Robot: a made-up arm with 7 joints. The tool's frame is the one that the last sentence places.
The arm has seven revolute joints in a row. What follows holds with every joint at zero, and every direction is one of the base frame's.
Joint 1 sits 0.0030 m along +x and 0.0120 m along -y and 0.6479 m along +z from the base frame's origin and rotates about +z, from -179.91 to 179.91 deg.
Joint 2 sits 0.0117 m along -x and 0.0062 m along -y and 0.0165 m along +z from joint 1 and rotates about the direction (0, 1, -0.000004), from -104.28 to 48.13 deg.
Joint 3 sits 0.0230 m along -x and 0.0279 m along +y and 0.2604 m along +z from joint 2 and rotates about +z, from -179.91 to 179.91 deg.
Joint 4 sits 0.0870 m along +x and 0.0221 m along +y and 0.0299 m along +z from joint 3 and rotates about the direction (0, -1, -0.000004), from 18.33 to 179.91 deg.
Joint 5 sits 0.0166 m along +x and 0.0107 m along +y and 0.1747 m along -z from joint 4 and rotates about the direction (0, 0.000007, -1), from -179.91 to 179.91 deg.
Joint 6 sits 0.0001 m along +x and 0.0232 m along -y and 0.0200 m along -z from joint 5 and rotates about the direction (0, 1, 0.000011), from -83.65 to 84.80 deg.
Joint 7 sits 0.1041 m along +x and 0.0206 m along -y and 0.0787 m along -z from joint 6 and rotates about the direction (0, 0.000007, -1), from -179.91 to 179.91 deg.
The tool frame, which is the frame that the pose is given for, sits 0.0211 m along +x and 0.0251 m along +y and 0.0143 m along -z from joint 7; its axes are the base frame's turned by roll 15.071, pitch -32.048 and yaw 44.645 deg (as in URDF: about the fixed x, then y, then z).
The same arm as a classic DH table. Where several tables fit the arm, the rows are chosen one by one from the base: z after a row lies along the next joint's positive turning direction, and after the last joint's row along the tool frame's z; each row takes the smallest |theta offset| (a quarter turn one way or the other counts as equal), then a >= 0, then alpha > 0; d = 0 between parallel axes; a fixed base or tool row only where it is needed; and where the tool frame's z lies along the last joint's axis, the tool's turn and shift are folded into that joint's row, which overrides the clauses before.
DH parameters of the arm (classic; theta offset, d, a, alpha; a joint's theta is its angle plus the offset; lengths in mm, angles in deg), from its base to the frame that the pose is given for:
base (fixed): -75.96 0 12.4 0
joint 1: 75.96 664.4 -11.7 -90
joint 2: 0 21.7 -23 90
joint 3: 0 290.3 87 90
joint 4: 0 -32.8 16.6 90
joint 5: 0 194.7 0.1 90
joint 6: 0 -43.8 104.1 -90
joint 7: 18.45 49.6 12.1 -144.93
tool (fixed): 67.45 -53.1 0 0
Joint limits (deg, base to tool): -179.91..179.91 -104.28..48.13 -179.91..179.91 18.33..179.91 -179.91..179.91 -83.65..84.8 -179.91..179.91

